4 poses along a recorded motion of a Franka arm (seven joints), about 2.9 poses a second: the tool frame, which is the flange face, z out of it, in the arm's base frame.
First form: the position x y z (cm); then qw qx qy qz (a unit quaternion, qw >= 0).
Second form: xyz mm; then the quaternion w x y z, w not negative. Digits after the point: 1 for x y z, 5 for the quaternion.
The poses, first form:
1: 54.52 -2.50 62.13 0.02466 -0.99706 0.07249 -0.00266
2: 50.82 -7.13 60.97 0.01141 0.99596 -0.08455 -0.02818
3: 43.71 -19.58 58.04 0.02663 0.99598 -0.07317 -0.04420
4: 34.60 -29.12 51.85 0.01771 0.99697 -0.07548 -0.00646
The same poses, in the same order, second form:
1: 545.2 -25.0 621.3 0.02466 -0.99706 0.07249 -0.00266
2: 508.2 -71.3 609.7 0.01141 0.99596 -0.08455 -0.02818
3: 437.1 -195.8 580.4 0.02663 0.99598 -0.07317 -0.04420
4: 346.0 -291.2 518.5 0.01771 0.99697 -0.07548 -0.00646
